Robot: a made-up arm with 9 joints. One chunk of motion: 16 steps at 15 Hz.
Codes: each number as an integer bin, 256 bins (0 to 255) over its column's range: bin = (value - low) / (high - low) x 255, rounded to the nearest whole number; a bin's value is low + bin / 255 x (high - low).
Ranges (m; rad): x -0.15..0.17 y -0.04..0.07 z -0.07..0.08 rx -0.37..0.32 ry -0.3..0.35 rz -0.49..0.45
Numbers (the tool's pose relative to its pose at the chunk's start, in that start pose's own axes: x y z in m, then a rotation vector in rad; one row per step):
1: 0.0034 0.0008 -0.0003 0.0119 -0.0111 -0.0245
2: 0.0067 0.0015 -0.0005 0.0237 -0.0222 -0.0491
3: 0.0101 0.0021 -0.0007 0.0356 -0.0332 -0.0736
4: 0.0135 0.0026 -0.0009 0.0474 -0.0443 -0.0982
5: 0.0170 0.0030 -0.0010 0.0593 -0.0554 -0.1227
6: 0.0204 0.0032 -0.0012 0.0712 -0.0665 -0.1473
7: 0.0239 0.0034 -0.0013 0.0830 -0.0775 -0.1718
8: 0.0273 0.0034 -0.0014 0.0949 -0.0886 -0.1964
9: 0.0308 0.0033 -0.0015 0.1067 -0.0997 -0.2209
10: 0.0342 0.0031 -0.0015 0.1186 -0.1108 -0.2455
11: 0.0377 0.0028 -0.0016 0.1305 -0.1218 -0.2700
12: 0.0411 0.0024 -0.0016 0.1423 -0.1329 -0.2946
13: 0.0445 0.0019 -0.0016 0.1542 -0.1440 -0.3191
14: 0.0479 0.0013 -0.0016 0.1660 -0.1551 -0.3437
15: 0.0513 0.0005 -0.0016 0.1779 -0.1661 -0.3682
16: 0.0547 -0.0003 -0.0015 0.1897 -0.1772 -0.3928
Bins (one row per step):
1: 122 95 118 141 113 126
2: 125 96 118 145 109 120
3: 128 98 118 150 105 113
4: 130 99 117 154 100 106
5: 133 100 117 159 96 100
6: 136 100 117 163 92 93
7: 139 101 117 167 87 86
8: 141 101 117 172 83 80
9: 144 100 116 176 79 73
10: 147 100 116 181 74 66
11: 150 99 116 185 70 60
12: 152 98 116 189 66 53
13: 155 97 116 194 61 46
14: 158 96 116 198 57 40
15: 160 94 116 202 53 33
16: 163 92 116 207 48 26

